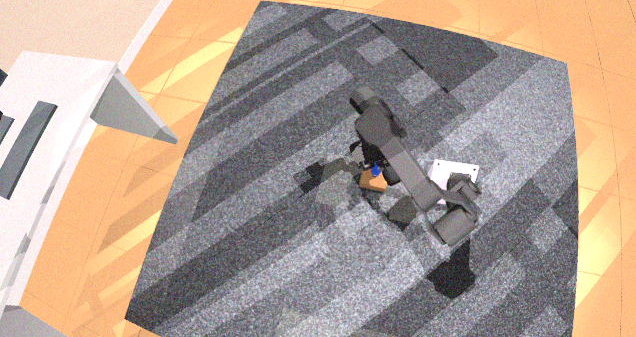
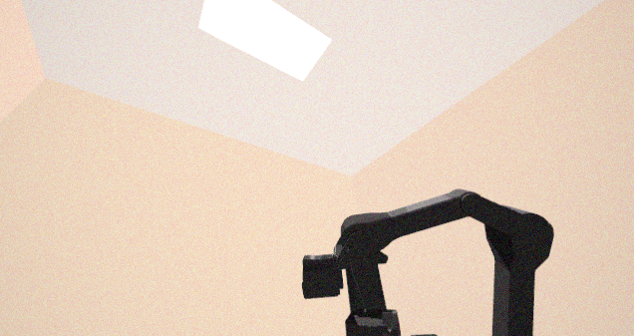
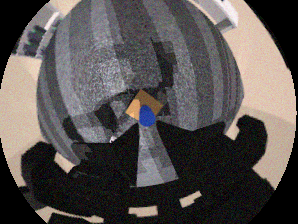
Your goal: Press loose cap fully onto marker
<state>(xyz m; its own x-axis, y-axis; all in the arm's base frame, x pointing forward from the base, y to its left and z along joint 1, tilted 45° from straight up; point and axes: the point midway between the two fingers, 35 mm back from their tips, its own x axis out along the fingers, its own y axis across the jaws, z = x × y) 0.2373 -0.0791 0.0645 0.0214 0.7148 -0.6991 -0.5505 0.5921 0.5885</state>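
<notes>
The blue marker cap is 40 mm below my gripper tip.
</notes>
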